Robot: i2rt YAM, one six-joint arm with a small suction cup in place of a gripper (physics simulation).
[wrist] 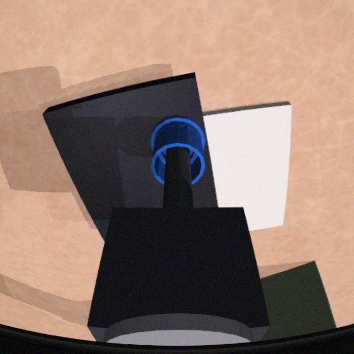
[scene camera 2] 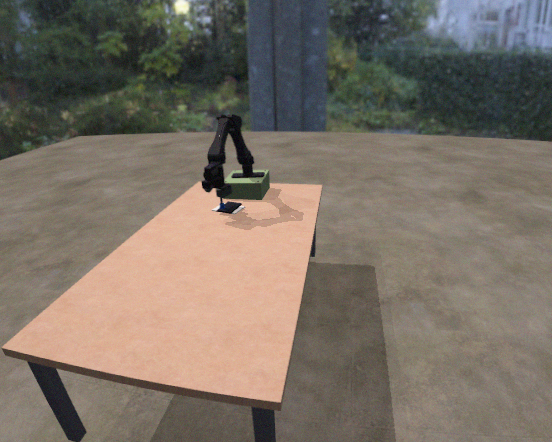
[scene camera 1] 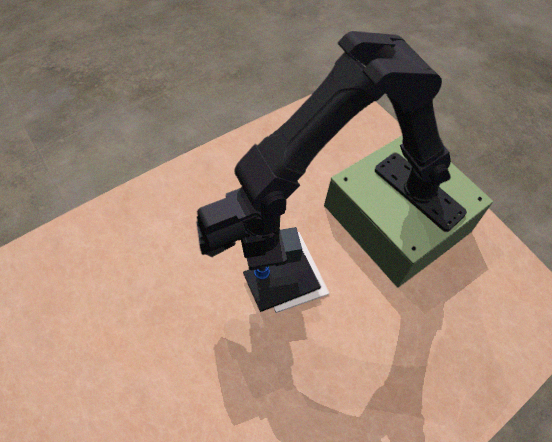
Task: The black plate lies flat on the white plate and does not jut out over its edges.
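Where they show: end effector, tool point: (wrist: 177,130) (scene camera 2: 222,209) (scene camera 1: 262,274); arm's base, origin of the base link: (scene camera 2: 248,175) (scene camera 1: 419,192).
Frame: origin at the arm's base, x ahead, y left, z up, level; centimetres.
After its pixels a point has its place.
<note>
The black square plate (scene camera 1: 289,285) {x 31.1, y -3.6, z -8.3 cm} (scene camera 2: 231,206) {x 31.1, y -4.4, z -8.3 cm} (wrist: 102,151) {x 34.7, y -4.9, z -8.4 cm} hangs on my blue suction cup (scene camera 1: 262,273) (scene camera 2: 222,205) (wrist: 178,154) {x 33.3, y -9.0, z -9.4 cm}, which sits on its top face near one edge. The gripper is shut on the black plate. The plate overlaps the white plate (scene camera 1: 306,299) {x 29.6, y 0.0, z -10.4 cm} (wrist: 251,165) {x 27.9, y -11.9, z -10.4 cm} only in part. In the wrist view the white plate's right half shows bare, and the black plate juts out past its left side over the table (scene camera 1: 143,316) {x 56.1, y -16.6, z -11.0 cm} (scene camera 2: 208,307) {x 115.8, y 5.9, z -11.0 cm} (wrist: 281,53) {x 34.2, y -16.5, z -11.0 cm}. I cannot tell whether the black plate touches the white plate or hangs just above it.
The arm's green base block (scene camera 1: 371,219) {x 12.4, y -1.9, z -0.8 cm} (scene camera 2: 248,186) {x 12.8, y 2.2, z -2.7 cm} (wrist: 295,298) {x 11.7, y -11.0, z -7.2 cm} stands close to the right of the plates. The arm's links hang over the plates. The table's far edge runs behind the base.
</note>
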